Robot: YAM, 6 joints.
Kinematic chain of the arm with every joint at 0, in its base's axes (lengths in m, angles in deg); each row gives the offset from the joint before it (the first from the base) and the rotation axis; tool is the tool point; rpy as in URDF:
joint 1: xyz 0 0 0.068 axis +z
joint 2: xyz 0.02 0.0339 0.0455 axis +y
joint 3: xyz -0.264 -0.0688 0 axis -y
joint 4: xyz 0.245 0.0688 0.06 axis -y
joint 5: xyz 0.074 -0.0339 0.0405 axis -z
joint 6: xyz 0.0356 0 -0.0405 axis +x
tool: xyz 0 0 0 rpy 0 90 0
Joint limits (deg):
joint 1: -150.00..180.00
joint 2: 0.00..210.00
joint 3: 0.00..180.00
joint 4: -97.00..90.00
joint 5: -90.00..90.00
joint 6: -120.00..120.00
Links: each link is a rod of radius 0.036 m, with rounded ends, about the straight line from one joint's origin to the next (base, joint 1, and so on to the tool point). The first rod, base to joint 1, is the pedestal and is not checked.
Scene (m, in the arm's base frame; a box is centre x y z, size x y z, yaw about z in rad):
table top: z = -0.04
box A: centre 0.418 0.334 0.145 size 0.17 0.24 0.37 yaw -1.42
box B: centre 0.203 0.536 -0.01 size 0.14 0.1 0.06 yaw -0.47
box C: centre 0.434 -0.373 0 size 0.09 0.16 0.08 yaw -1.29
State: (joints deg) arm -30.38 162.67 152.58 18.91 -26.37 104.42
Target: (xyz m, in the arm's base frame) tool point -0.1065 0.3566 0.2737
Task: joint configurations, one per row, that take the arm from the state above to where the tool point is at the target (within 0.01 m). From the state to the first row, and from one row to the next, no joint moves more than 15 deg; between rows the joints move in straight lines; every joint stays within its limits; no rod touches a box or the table.
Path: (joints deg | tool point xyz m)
1: -16.28 154.59 149.28 10.33 -29.51 107.02 | 0.5929 -0.1549 0.2730
2: -2.18 146.51 145.98 1.75 -32.65 109.61 | 0.5900 -0.0032 0.3191
3: 11.91 138.43 142.68 -6.82 -35.79 112.21 | 0.5438 0.1360 0.3621
4: 26.01 130.34 139.38 -15.40 -38.93 114.81 | 0.4616 0.2501 0.4012
5: 40.11 122.26 136.08 -23.98 -42.07 117.40 | 0.3543 0.3296 0.4358
6: 54.21 114.18 132.78 -32.56 -45.21 120.00 | 0.2353 0.3695 0.4654
7: 66.38 109.82 118.60 -30.65 -44.66 116.10 | 0.1512 0.4083 0.4216
8: 78.55 105.46 104.41 -28.74 -44.12 112.21 | 0.0596 0.4193 0.3740
9: 90.72 101.11 90.23 -26.83 -43.57 108.32 | -0.0296 0.4014 0.3242
10: 102.89 96.75 76.05 -24.92 -43.03 104.42 | -0.1065 0.3566 0.2737

